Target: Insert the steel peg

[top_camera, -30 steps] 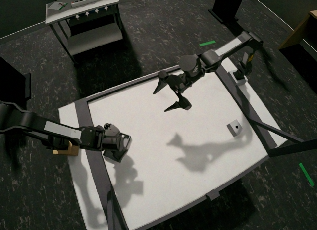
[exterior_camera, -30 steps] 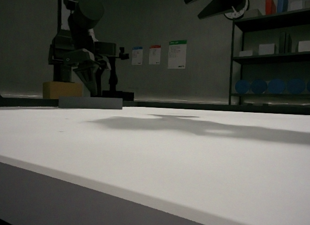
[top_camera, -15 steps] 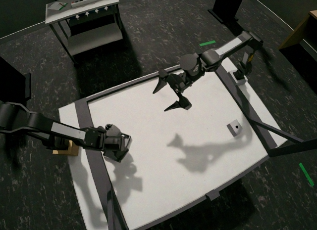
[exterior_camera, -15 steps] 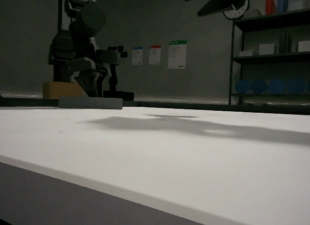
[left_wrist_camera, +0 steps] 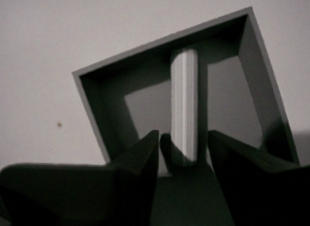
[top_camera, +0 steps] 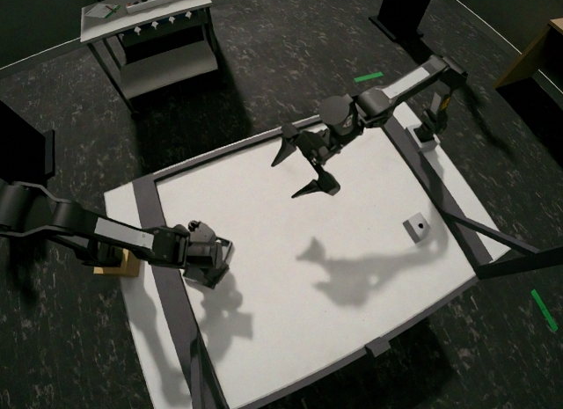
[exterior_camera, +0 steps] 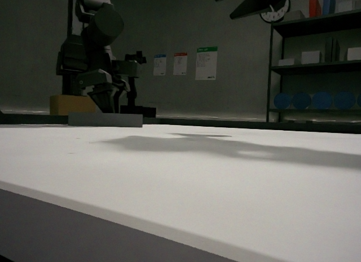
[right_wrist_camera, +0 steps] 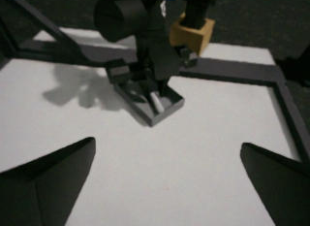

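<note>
My right hand is 20 mm past the steel peg, 250 mm to the right of it and 230 mm above it. From my right hand the other things lie so: shallow grey tray 50 mm behind, 280 mm to the left, 230 mm below; grey block 230 mm behind, 350 mm to the right, 210 mm below.
Right now the shallow grey tray is 1 cm behind my left hand and 3 cm below it. The rest, counted from my left hand: steel peg (1 cm ahead, 2 cm to the right, 3 cm below); grey block (19 cm behind, 63 cm to the right, 1 cm below).
</note>
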